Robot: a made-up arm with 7 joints. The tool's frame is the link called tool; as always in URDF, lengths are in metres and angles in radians. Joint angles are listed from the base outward.
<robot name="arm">
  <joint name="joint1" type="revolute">
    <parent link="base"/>
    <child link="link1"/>
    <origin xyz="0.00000 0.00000 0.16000"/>
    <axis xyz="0 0 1"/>
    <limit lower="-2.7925" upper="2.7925"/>
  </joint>
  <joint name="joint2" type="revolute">
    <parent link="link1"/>
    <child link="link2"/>
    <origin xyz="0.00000 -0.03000 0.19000" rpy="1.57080 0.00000 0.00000"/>
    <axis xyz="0 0 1"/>
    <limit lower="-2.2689" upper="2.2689"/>
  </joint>
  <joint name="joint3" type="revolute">
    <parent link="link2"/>
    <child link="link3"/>
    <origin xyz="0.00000 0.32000 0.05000" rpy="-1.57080 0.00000 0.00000"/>
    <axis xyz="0 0 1"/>
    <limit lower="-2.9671" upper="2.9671"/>
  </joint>
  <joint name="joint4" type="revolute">
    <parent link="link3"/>
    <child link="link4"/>
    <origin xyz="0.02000 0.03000 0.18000" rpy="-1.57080 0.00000 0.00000"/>
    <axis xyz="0 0 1"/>
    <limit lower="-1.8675" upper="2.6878"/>
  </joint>
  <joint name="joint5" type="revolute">
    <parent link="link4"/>
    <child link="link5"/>
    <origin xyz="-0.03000 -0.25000 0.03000" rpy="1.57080 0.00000 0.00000"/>
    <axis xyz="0 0 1"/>
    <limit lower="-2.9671" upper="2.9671"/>
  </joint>
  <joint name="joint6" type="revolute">
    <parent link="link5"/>
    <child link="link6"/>
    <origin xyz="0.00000 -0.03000 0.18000" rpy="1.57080 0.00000 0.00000"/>
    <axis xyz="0 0 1"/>
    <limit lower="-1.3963" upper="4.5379"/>
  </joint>
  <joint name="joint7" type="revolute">
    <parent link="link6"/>
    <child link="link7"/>
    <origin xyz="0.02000 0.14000 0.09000" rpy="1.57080 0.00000 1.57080"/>
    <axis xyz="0 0 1"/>
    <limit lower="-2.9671" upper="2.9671"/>
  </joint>
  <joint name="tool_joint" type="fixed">
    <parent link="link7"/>
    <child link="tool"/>
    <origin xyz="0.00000 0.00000 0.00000"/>
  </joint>
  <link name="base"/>
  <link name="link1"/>
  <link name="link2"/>
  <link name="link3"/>
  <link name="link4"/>
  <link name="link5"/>
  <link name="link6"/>
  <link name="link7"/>
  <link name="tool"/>
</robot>
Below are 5 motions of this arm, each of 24 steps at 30 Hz.
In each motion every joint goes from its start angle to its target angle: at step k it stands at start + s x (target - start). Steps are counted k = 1, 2, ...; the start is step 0. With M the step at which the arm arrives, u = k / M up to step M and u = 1 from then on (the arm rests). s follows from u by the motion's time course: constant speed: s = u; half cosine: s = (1 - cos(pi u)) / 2; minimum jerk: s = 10 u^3 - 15 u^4 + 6 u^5.
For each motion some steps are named. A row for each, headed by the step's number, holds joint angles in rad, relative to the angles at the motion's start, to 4 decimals.
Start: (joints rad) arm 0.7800 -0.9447 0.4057 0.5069 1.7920 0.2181 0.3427
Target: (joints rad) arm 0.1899 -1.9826 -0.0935 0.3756 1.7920 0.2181 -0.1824
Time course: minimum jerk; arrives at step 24
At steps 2, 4, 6, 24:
2: -0.0030 -0.0053 -0.0025 -0.0007 0.0000 0.0000 -0.0027
4: -0.0209 -0.0368 -0.0177 -0.0047 0.0000 0.0000 -0.0186
6: -0.0611 -0.1074 -0.0517 -0.0136 0.0000 0.0000 -0.0544
24: -0.5901 -1.0379 -0.4992 -0.1313 0.0000 0.0000 -0.5251

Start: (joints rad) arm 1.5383 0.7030 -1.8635 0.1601 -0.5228 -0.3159 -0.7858
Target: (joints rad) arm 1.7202 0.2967 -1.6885 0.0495 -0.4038 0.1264 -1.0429
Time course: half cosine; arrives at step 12
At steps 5, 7, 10, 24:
5: 0.0674 -0.1506 0.0649 -0.0410 0.0441 0.1639 -0.0953
7: 0.1145 -0.2557 0.1101 -0.0696 0.0749 0.2784 -0.1618
10: 0.1697 -0.3791 0.1633 -0.1032 0.1110 0.4127 -0.2399
24: 0.1819 -0.4063 0.1750 -0.1106 0.1190 0.4423 -0.2571

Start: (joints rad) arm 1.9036 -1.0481 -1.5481 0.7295 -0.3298 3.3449 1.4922
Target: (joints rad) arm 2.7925 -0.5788 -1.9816 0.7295 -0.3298 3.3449 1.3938
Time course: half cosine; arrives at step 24
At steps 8, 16, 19, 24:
8: 0.2222 0.1173 -0.1084 0.0000 0.0000 0.0000 -0.0246
16: 0.6667 0.3520 -0.3251 0.0000 0.0000 0.0000 -0.0738
19: 0.7971 0.4208 -0.3887 0.0000 0.0000 0.0000 -0.0882
24: 0.8889 0.4693 -0.4335 0.0000 0.0000 0.0000 -0.0984

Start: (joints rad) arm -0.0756 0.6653 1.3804 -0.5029 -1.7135 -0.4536 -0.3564
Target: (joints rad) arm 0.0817 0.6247 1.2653 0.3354 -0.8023 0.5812 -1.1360
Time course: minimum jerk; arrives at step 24
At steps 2, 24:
2: 0.0008 -0.0002 -0.0006 0.0043 0.0046 0.0053 -0.0040
24: 0.1573 -0.0406 -0.1151 0.8383 0.9112 1.0348 -0.7796

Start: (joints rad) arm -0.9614 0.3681 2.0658 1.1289 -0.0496 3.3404 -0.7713
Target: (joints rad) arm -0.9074 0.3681 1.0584 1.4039 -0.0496 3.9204 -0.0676
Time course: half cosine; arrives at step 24
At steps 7, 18, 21, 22, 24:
7: 0.0106 0.0000 -0.1971 0.0538 0.0000 0.1135 0.1377
18: 0.0461 0.0000 -0.8599 0.2347 0.0000 0.4951 0.6006
21: 0.0519 0.0000 -0.9691 0.2645 0.0000 0.5579 0.6769
22: 0.0531 0.0000 -0.9902 0.2703 0.0000 0.5701 0.6917
24: 0.0540 0.0000 -1.0074 0.2750 0.0000 0.5800 0.7037

